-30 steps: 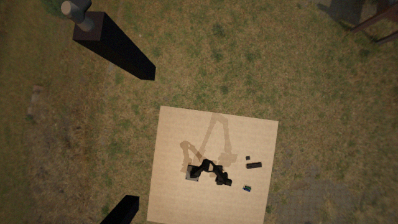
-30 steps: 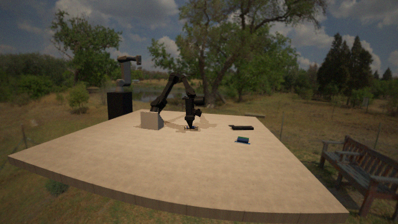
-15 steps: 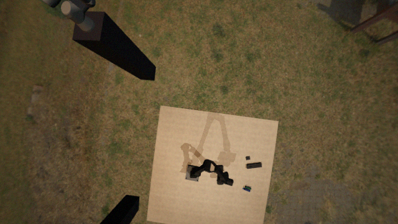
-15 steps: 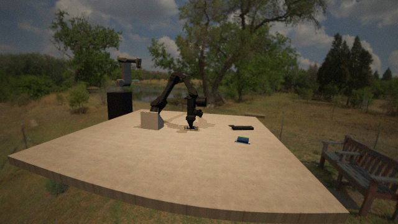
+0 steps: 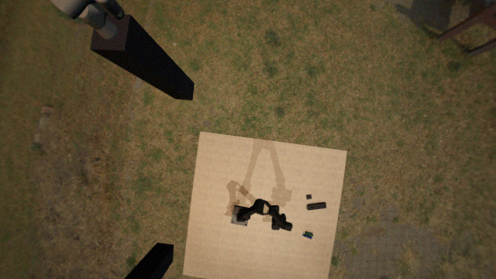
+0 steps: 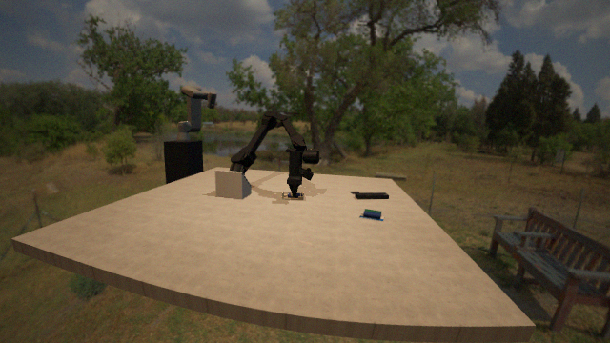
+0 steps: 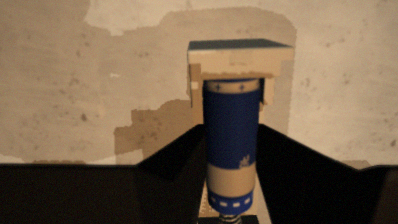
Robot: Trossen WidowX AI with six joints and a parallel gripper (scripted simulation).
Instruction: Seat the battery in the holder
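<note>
The battery lies 1 cm above my gripper tip. The rest, counted from my gripper tip: black bar: 37 cm ahead, 9 cm to the left, 1 cm above.
</note>
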